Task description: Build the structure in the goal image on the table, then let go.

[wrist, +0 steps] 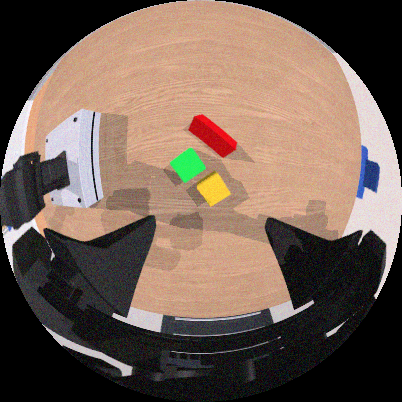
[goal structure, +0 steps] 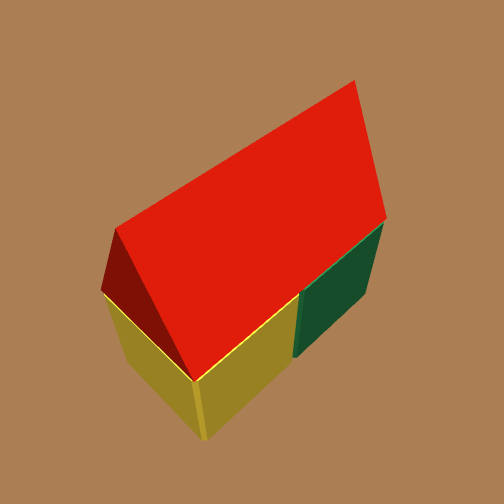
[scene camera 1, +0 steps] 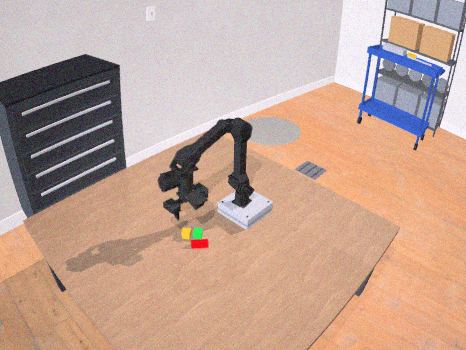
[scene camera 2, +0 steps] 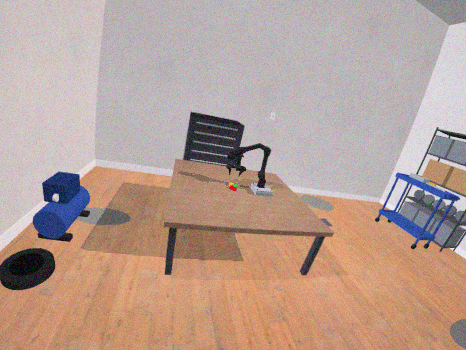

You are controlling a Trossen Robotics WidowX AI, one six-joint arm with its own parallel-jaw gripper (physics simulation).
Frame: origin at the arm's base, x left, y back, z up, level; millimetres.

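Seen in the pictures: gripper, fingertip midpoint: [wrist: 212, 222] [scene camera 1: 186, 214] [scene camera 2: 234, 175]; arm's base, link origin: [wrist: 60, 170] [scene camera 1: 241, 201] [scene camera 2: 260, 186].
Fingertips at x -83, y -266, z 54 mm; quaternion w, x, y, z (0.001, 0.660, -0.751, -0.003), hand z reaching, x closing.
Observation:
Pixels of each thing's top centre, then the offset from my fingertips to it. Level surfaces: height alone.
- yellow cube, top centre: [wrist: 213, 190] [scene camera 1: 186, 230] [scene camera 2: 231, 183] dx +1, dy -8, dz -77 mm
- table, surface height: dz -110 mm
- green cube, top centre: [wrist: 186, 165] [scene camera 1: 197, 230] [scene camera 2: 235, 184] dx +37, dy +22, dz -77 mm
- long red block, top centre: [wrist: 214, 131] [scene camera 1: 199, 239] [scene camera 2: 233, 186] dx +76, dy -16, dz -77 mm
A yellow cube [scene camera 1: 186, 233] [scene camera 2: 231, 184] [wrist: 213, 189] sits on the table [scene camera 1: 280, 280] [scene camera 2: 210, 212] [wrist: 285, 90]. A green cube [scene camera 1: 198, 233] [scene camera 2: 235, 185] [wrist: 188, 165] is beside it, with a narrow gap between them in the wrist view. A long red block [scene camera 1: 199, 243] [scene camera 2: 233, 188] [wrist: 212, 136] lies on the other side of the green cube from the yellow one, also slightly apart from it in the wrist view. My gripper [scene camera 1: 187, 212] [scene camera 2: 234, 175] [wrist: 212, 222] is wide open and empty, above the table near the yellow cube, touching none of the blocks.
The arm's white base plate [scene camera 1: 237, 215] [scene camera 2: 261, 191] [wrist: 75, 175] stands on the table near the green cube. A dark drawer cabinet [scene camera 1: 70, 130] [scene camera 2: 215, 137] stands behind the table. A blue cart [scene camera 1: 395, 118] [scene camera 2: 410, 226] is on the floor farther off.

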